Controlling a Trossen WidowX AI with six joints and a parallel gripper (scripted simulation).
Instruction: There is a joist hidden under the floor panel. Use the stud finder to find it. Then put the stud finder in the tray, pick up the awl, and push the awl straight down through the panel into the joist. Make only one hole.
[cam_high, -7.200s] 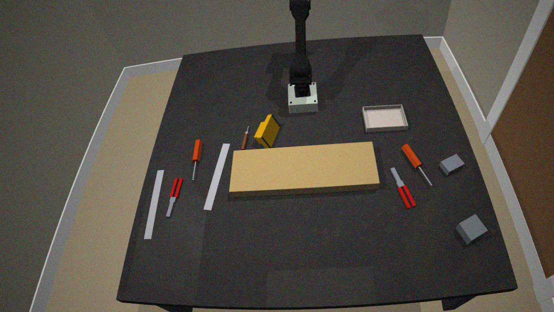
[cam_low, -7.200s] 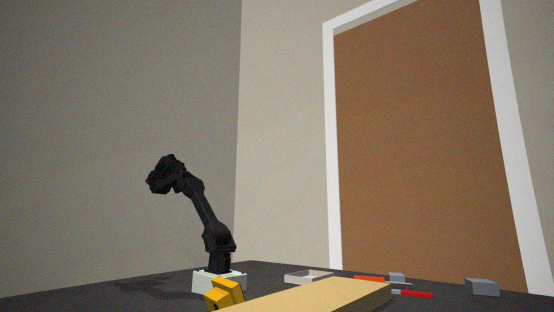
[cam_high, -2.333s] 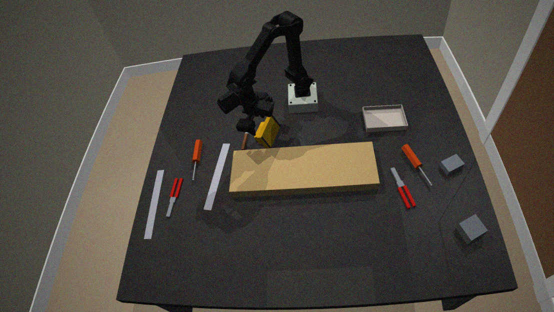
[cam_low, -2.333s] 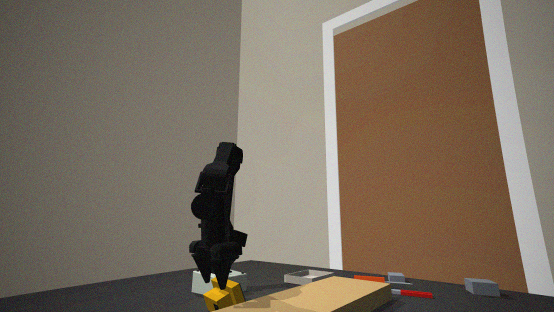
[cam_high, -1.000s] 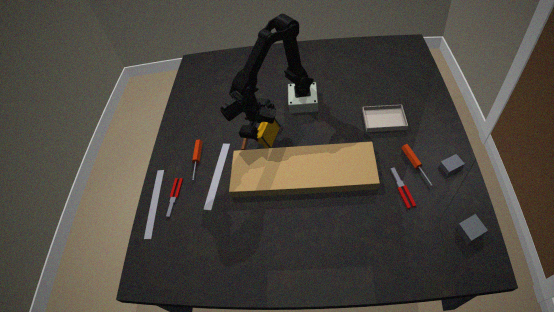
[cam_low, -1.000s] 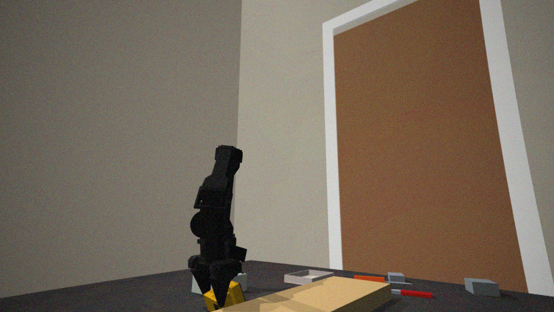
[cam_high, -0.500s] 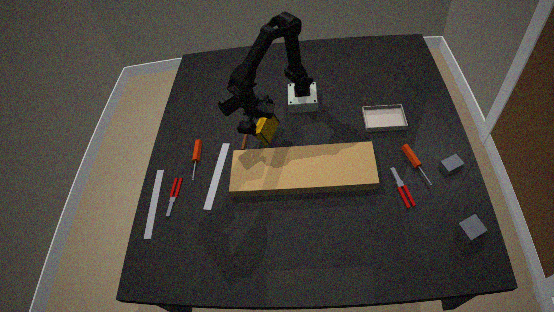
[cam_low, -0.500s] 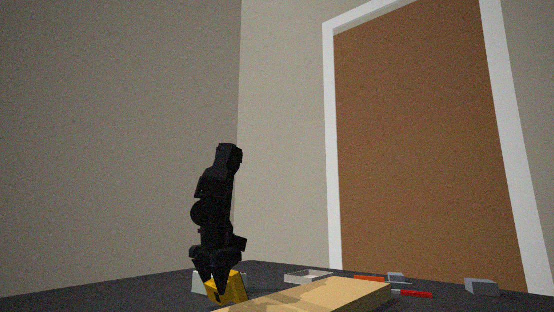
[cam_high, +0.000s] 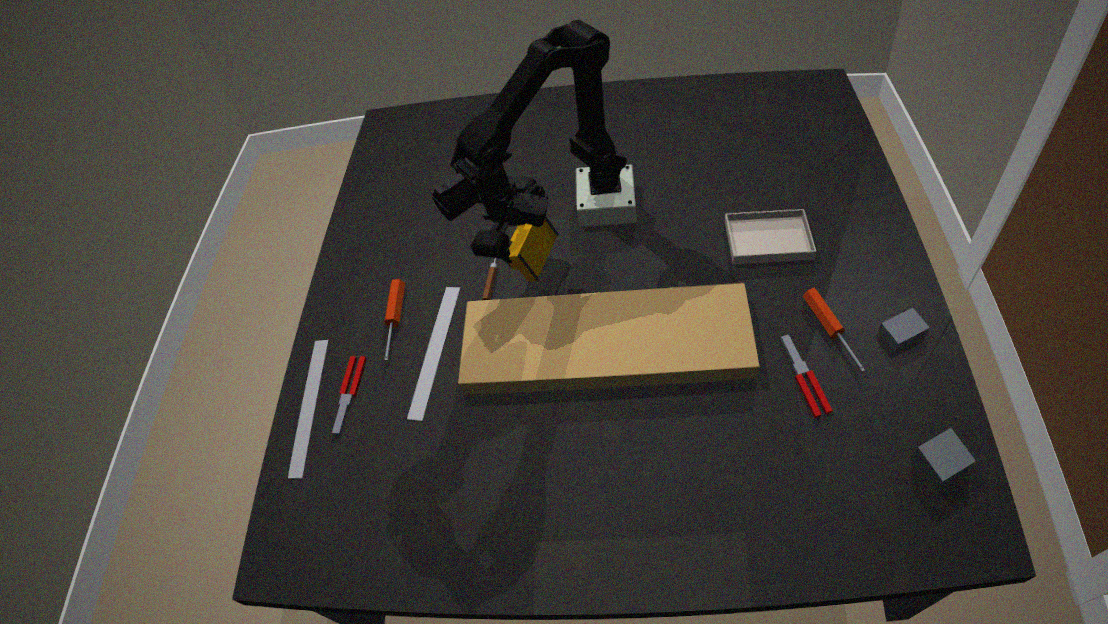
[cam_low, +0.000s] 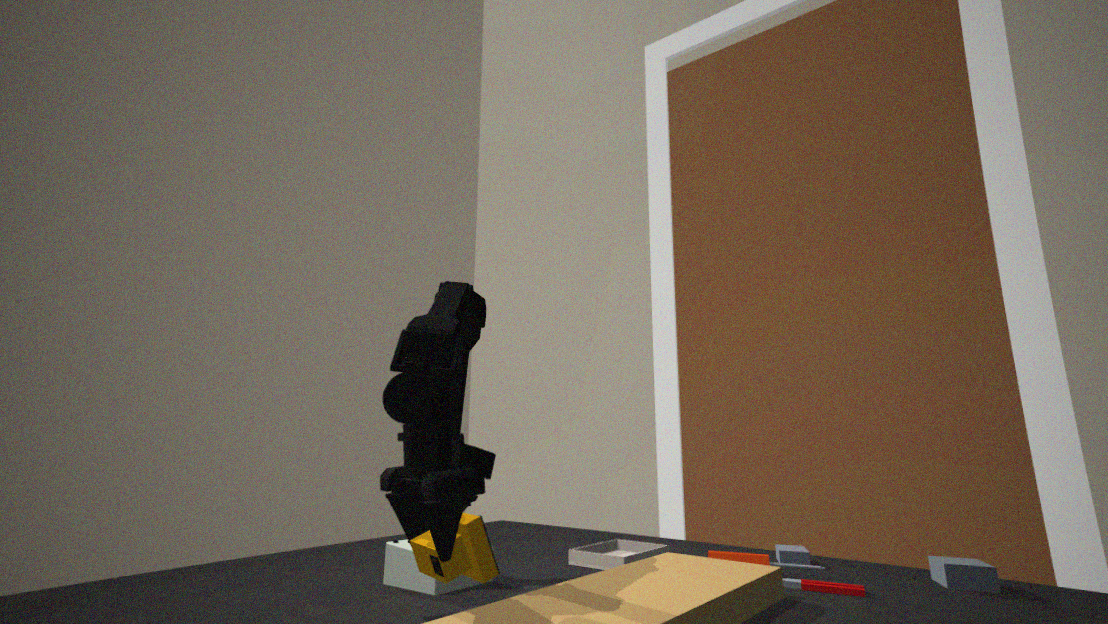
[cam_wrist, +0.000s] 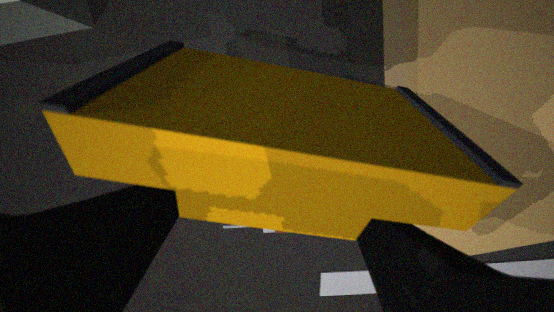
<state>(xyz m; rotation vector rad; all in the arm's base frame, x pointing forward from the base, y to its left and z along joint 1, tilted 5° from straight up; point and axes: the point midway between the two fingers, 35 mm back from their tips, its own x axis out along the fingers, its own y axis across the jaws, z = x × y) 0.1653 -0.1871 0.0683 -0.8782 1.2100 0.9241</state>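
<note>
Now: gripper tip 20 mm short of the yellow stud finder. From my gripper tip the other things lie so: white tray 500 mm to the left, 70 mm below, 10 mm behind; then awl 70 mm below, 60 mm to the right, 10 mm behind.
</note>
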